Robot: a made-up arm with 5 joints.
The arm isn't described. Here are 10 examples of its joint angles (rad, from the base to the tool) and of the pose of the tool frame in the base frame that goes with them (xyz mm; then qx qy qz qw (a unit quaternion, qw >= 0)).
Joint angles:
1: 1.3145 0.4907 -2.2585 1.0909 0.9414
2: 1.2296 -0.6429 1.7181 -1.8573 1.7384
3: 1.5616 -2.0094 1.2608 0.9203 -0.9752
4: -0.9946 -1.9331 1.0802 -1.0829 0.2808
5: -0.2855 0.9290 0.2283 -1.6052 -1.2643
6: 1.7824 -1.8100 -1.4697 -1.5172 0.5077
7: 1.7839 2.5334 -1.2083 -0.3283 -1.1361
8: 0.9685 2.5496 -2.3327 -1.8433 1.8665
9: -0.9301 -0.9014 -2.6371 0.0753 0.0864
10: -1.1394 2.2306 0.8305 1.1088 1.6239
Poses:
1: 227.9 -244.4 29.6 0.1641 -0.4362 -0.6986 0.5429
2: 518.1 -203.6 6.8 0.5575 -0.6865 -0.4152 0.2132
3: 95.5 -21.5 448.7 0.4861 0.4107 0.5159 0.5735
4: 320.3 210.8 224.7 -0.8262 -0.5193 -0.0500 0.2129
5: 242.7 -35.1 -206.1 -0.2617 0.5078 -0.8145 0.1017
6: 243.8 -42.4 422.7 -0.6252 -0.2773 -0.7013 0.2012
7: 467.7 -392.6 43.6 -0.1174 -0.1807 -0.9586 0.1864
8: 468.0 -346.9 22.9 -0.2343 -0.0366 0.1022 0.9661
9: 72.8 105.2 548.1 0.7275 0.2491 0.5352 0.3497
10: -21.2 -324.9 331.9 -0.4485 -0.3333 -0.4059 0.7232
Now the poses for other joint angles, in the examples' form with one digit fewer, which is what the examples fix.
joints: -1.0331 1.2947 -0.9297 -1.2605 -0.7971
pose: 389 35 529 0.572 0.209 -0.398 0.686
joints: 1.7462 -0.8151 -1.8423 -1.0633 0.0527
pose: 448 342 158 0.659 0.734 0.164 0.030
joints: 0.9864 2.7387 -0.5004 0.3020 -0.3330
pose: 334 -319 320 -0.296 -0.270 -0.876 0.267
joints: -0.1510 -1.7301 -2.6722 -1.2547 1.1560
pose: -131 105 512 -0.632 -0.253 -0.725 0.107
